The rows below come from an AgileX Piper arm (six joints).
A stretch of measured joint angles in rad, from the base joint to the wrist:
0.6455, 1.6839, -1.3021, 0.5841, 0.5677, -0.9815
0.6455, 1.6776, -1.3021, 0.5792, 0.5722, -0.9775
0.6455, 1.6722, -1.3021, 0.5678, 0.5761, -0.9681
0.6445, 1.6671, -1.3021, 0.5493, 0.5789, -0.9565
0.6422, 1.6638, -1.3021, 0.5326, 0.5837, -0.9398
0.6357, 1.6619, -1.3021, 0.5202, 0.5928, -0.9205
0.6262, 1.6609, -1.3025, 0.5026, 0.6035, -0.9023
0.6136, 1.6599, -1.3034, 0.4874, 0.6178, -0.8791
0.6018, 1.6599, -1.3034, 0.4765, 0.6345, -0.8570
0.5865, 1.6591, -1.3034, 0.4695, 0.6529, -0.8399
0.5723, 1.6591, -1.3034, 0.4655, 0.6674, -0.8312
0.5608, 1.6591, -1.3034, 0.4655, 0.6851, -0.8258
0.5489, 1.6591, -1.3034, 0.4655, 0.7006, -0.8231
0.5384, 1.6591, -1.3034, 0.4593, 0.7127, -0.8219
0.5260, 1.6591, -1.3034, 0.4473, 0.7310, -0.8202
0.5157, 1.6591, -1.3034, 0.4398, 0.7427, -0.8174
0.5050, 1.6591, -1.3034, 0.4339, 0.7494, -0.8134
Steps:
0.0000, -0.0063, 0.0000, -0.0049, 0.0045, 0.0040
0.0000, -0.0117, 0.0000, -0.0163, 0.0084, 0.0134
-0.0010, -0.0168, 0.0000, -0.0348, 0.0112, 0.0250
-0.0033, -0.0201, 0.0000, -0.0515, 0.0160, 0.0417
-0.0098, -0.0220, 0.0000, -0.0639, 0.0251, 0.0610
-0.0193, -0.0230, -0.0004, -0.0815, 0.0358, 0.0792
-0.0319, -0.0240, -0.0013, -0.0967, 0.0501, 0.1024
-0.0437, -0.0240, -0.0013, -0.1076, 0.0668, 0.1245
-0.0590, -0.0248, -0.0013, -0.1146, 0.0852, 0.1416
-0.0732, -0.0248, -0.0013, -0.1186, 0.0997, 0.1503
-0.0847, -0.0248, -0.0013, -0.1186, 0.1174, 0.1557
-0.0966, -0.0248, -0.0013, -0.1186, 0.1329, 0.1584
-0.1071, -0.0248, -0.0013, -0.1248, 0.1450, 0.1596
-0.1195, -0.0248, -0.0013, -0.1368, 0.1633, 0.1613
-0.1298, -0.0248, -0.0013, -0.1443, 0.1750, 0.1641
-0.1405, -0.0248, -0.0013, -0.1502, 0.1817, 0.1681

